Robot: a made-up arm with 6 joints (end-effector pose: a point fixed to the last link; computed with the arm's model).
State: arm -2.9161 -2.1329 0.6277 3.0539 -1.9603 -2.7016
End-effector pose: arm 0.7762 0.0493 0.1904 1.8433 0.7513 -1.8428
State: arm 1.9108 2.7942 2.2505 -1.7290 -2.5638 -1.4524
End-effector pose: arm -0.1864 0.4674 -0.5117 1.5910 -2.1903 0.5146
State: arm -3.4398 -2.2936 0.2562 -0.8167 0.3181 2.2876
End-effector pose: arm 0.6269 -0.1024 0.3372 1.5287 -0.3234 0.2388
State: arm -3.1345 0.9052 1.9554 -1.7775 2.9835 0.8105
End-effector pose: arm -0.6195 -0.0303 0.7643 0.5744 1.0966 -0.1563
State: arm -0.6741 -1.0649 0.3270 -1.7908 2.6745 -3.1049
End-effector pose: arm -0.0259 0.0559 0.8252 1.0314 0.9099 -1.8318
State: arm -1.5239 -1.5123 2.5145 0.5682 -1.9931 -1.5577
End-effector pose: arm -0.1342 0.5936 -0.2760 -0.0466 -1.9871 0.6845
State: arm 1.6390 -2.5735 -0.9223 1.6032 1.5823 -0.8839
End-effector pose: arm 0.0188 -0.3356 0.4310 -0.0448 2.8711 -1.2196
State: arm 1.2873 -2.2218 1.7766 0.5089 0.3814 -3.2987
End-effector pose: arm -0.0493 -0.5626 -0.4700 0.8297 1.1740 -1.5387
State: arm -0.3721 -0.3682 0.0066 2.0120 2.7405 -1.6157
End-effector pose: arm 0.3437 -0.0764 0.7595 -0.4443 0.5857 2.1914
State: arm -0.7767 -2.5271 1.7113 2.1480 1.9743 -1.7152
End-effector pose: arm -0.1882 0.2813 -0.6159 2.1901 0.9360 1.2702
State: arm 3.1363 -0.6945 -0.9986 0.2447 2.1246 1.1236
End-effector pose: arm -0.3237 0.1240 0.2727 1.8991 -0.9515 1.2914
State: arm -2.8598 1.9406 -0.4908 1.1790 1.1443 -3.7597
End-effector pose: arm 0.0277 0.0581 -0.3861 -1.0012 1.2126 -0.5015
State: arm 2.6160 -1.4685 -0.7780 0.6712 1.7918 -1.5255
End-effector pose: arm 0.0009 0.1136 0.6015 -1.1801 0.2977 -1.3707
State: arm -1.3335 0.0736 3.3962 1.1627 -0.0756 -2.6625
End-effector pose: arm -0.1630 0.4611 0.2654 -1.2123 -1.4316 1.5064
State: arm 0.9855 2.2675 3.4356 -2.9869 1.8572 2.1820
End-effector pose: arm 0.1546 0.4586 0.4547 0.5360 0.9189 0.4174
